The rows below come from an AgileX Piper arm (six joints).
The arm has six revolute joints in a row. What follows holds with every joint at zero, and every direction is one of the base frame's.
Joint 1 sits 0.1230 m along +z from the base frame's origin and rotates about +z.
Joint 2 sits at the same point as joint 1 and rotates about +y.
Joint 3 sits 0.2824 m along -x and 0.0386 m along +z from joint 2 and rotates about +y.
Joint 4 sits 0.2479 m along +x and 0.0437 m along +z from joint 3 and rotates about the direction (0.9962, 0, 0.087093).
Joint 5 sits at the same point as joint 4 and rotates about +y.
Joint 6 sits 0.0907 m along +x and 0.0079 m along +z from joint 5 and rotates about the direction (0.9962, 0, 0.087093).
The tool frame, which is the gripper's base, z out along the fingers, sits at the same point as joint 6; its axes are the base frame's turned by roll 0.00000, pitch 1.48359 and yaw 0.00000 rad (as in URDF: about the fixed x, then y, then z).
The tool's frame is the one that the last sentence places.
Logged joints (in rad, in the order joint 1, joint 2, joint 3, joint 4, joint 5, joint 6), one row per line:
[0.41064, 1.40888, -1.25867, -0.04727, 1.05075, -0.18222]
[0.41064, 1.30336, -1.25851, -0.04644, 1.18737, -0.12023]
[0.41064, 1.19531, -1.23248, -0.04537, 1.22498, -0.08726]
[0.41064, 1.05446, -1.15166, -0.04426, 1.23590, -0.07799]
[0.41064, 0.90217, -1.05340, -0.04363, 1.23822, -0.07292]
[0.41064, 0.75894, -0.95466, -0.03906, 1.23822, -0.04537]
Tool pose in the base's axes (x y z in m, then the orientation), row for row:
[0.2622, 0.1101, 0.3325, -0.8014, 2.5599, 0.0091]
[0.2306, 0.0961, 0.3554, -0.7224, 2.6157, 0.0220]
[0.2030, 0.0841, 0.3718, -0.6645, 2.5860, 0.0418]
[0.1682, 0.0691, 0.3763, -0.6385, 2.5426, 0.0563]
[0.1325, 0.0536, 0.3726, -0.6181, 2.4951, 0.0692]
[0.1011, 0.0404, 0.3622, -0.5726, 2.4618, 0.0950]
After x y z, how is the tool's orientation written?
As a rotation vector, in radians.
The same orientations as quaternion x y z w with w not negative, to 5 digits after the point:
[-0.29092, 0.92928, 0.00330, 0.22757]
[-0.26013, 0.94191, 0.00792, 0.21231]
[-0.24197, 0.94166, 0.01522, 0.23345]
[-0.23534, 0.93714, 0.02075, 0.25681]
[-0.23067, 0.93115, 0.02582, 0.28123]
[-0.21586, 0.92806, 0.03581, 0.30139]

